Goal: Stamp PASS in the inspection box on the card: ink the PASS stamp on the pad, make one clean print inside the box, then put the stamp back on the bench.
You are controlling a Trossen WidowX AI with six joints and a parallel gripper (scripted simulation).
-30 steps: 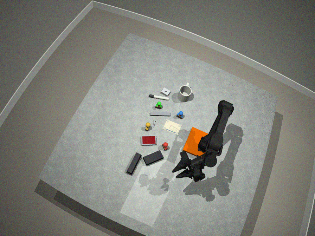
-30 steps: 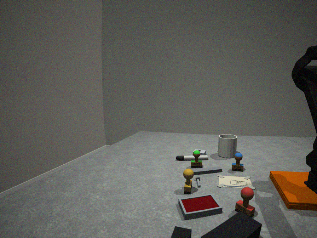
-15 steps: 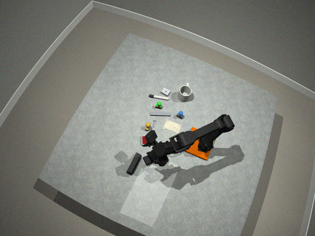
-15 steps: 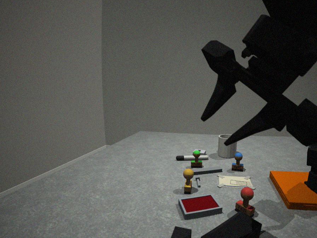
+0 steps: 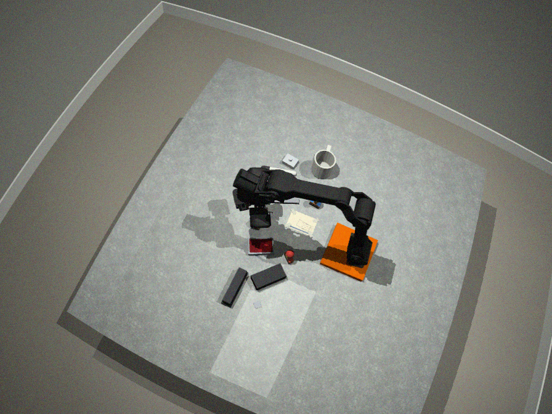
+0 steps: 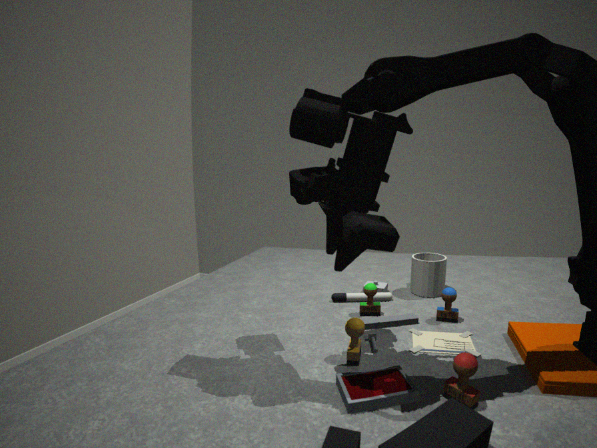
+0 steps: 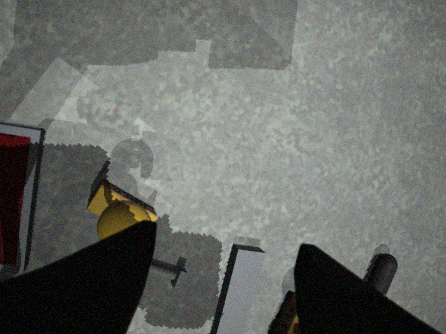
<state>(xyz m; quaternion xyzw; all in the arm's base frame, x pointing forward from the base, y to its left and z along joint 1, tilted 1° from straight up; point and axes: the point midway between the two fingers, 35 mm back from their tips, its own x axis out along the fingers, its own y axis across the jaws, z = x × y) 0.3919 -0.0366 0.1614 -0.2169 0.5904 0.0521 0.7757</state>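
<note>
Right now my gripper tip is 150 mm to the left of the green-topped stamp, 130 mm above it and 60 mm past it. Round my gripper tip: yellow stamp 130 mm below, 30 mm behind, 10 mm to the left; then red ink pad 150 mm below, 90 mm to the left, 60 mm behind; then grey bar 140 mm below, 100 mm to the right, 80 mm behind.
</note>
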